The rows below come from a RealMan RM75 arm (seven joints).
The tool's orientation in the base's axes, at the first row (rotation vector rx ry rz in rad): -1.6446 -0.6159 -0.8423
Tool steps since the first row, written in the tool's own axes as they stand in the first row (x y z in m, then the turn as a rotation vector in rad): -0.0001 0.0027 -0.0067 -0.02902 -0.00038 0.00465; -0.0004 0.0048 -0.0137 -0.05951 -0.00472 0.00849; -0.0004 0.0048 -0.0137 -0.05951 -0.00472 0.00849; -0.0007 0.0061 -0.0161 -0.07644 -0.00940 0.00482; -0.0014 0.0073 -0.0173 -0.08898 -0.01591 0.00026; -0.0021 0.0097 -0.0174 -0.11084 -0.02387 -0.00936; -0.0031 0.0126 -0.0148 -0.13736 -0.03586 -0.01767; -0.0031 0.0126 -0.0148 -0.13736 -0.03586 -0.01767; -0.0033 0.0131 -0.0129 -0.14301 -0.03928 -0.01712; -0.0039 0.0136 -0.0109 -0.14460 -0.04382 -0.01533; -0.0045 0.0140 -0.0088 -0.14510 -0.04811 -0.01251; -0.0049 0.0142 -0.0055 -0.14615 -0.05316 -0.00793; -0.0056 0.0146 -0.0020 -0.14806 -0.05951 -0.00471
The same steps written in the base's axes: 0.0006 -0.0071 -0.0009 -0.01696 0.00568 -0.02332; 0.0006 -0.0144 -0.0017 -0.03802 0.01154 -0.04536; 0.0006 -0.0144 -0.0017 -0.03802 0.01154 -0.04536; 0.0009 -0.0170 -0.0024 -0.05265 0.00967 -0.05558; 0.0012 -0.0185 -0.0035 -0.06620 0.00721 -0.06113; 0.0026 -0.0191 -0.0055 -0.08756 0.00050 -0.07264; 0.0047 -0.0172 -0.0083 -0.11458 -0.00383 -0.08558; 0.0047 -0.0172 -0.0083 -0.11458 -0.00383 -0.08558; 0.0054 -0.0154 -0.0090 -0.12052 -0.00229 -0.08808; 0.0058 -0.0136 -0.0100 -0.12460 0.00055 -0.08683; 0.0062 -0.0116 -0.0110 -0.12762 0.00431 -0.08497; 0.0068 -0.0085 -0.0118 -0.13119 0.00997 -0.08330; 0.0074 -0.0051 -0.0130 -0.13656 0.01463 -0.08138
